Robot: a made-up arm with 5 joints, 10 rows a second.
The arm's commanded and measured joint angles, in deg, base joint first. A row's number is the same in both.
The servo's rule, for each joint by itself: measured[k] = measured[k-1] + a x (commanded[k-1-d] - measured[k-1]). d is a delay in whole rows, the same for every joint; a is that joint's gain. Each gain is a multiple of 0.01, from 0.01 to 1. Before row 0 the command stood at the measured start. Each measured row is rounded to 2 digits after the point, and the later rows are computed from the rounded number. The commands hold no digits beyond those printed.
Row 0, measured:
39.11, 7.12, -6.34, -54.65, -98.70
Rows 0 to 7, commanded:
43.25, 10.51, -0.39, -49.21, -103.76
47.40, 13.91, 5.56, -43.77, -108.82
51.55, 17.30, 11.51, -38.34, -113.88
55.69, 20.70, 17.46, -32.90, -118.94
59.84, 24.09, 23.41, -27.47, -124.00
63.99, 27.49, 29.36, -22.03, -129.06
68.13, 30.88, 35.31, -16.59, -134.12
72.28, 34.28, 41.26, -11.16, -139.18
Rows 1 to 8, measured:
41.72, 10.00, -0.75, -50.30, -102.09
45.30, 13.32, 5.18, -45.08, -106.60
49.24, 16.70, 11.13, -39.69, -111.48
53.30, 20.10, 17.08, -34.26, -116.48
57.42, 23.49, 23.03, -28.83, -121.52
61.56, 26.89, 28.98, -23.39, -126.57
65.70, 30.28, 34.93, -17.95, -131.63
69.85, 33.68, 40.88, -12.52, -136.69
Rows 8 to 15, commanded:
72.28, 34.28, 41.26, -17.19, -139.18
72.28, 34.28, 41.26, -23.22, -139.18
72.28, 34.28, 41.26, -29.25, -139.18
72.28, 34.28, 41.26, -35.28, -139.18
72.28, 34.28, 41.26, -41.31, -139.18
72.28, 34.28, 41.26, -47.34, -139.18
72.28, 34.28, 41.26, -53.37, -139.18
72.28, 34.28, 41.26, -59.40, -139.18
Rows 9 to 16, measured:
71.38, 34.19, 41.24, -16.26, -138.36
71.95, 34.27, 41.26, -21.83, -138.91
72.16, 34.28, 41.26, -27.77, -139.09
72.24, 34.28, 41.26, -33.78, -139.15
72.27, 34.28, 41.26, -39.80, -139.17
72.28, 34.28, 41.26, -45.83, -139.18
72.28, 34.28, 41.26, -51.86, -139.18
72.28, 34.28, 41.26, -57.89, -139.18

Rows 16 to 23, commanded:
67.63, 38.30, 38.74, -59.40, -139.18
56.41, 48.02, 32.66, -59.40, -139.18
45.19, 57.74, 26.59, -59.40, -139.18
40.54, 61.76, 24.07, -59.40, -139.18
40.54, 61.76, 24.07, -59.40, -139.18
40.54, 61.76, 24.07, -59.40, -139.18
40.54, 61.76, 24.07, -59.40, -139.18
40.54, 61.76, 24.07, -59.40, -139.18
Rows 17 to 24, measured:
69.35, 37.70, 38.89, -59.10, -139.18
61.20, 46.47, 33.03, -59.34, -139.18
51.11, 56.05, 26.98, -59.39, -139.18
44.45, 60.90, 24.24, -59.40, -139.18
41.99, 61.63, 24.08, -59.40, -139.18
41.08, 61.74, 24.07, -59.40, -139.18
40.74, 61.76, 24.07, -59.40, -139.18
40.61, 61.76, 24.07, -59.40, -139.18

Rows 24 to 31, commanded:
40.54, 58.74, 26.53, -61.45, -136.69
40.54, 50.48, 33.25, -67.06, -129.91
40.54, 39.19, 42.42, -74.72, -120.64
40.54, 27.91, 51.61, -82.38, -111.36
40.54, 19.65, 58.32, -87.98, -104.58
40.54, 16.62, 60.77, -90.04, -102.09
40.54, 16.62, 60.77, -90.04, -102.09
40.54, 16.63, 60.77, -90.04, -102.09
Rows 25 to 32, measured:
40.57, 59.19, 26.38, -61.04, -137.51
40.55, 51.79, 32.84, -65.86, -132.42
40.54, 41.08, 41.85, -72.95, -124.53
40.54, 29.89, 51.02, -80.49, -115.71
40.54, 21.19, 57.88, -86.48, -108.25
40.54, 17.31, 60.60, -89.33, -104.12
40.54, 16.72, 60.76, -89.90, -102.76
40.54, 16.64, 60.77, -90.01, -102.31

